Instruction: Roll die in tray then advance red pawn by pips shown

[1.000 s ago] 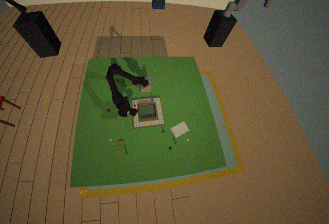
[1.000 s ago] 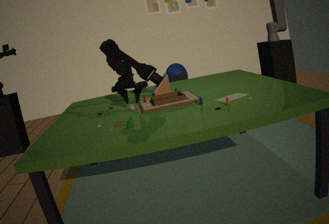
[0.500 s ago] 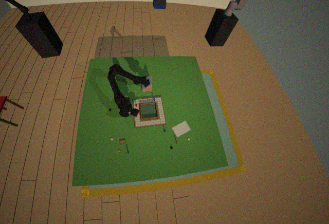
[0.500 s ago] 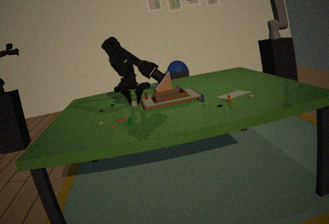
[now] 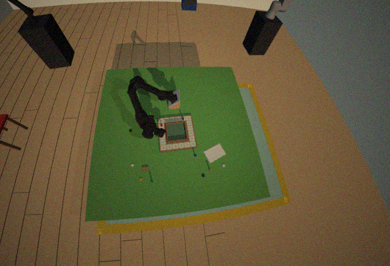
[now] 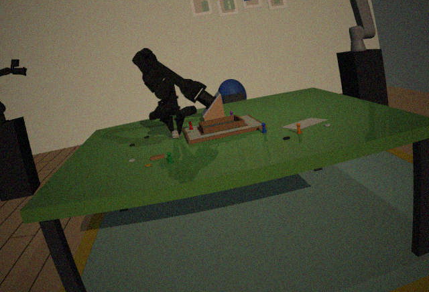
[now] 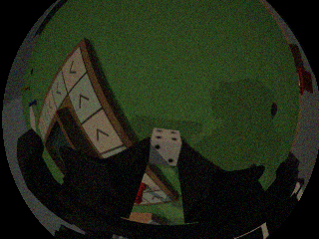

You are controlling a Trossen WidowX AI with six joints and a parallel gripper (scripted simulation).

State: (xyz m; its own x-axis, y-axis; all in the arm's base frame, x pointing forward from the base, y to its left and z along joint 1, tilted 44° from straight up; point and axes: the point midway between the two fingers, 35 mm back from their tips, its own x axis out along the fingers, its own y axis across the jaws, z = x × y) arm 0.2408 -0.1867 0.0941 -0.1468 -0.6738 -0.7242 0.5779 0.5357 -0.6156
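My gripper tip is now 70 mm to the right of the red pawn, 50 mm past it and 10 mm below it. Round my gripper tip: purple pawn (250 mm to the left, 80 mm behind, 10 mm above); then green tray (170 mm to the left, 20 mm ahead, 10 mm below); then white die (right at my gripper tip).
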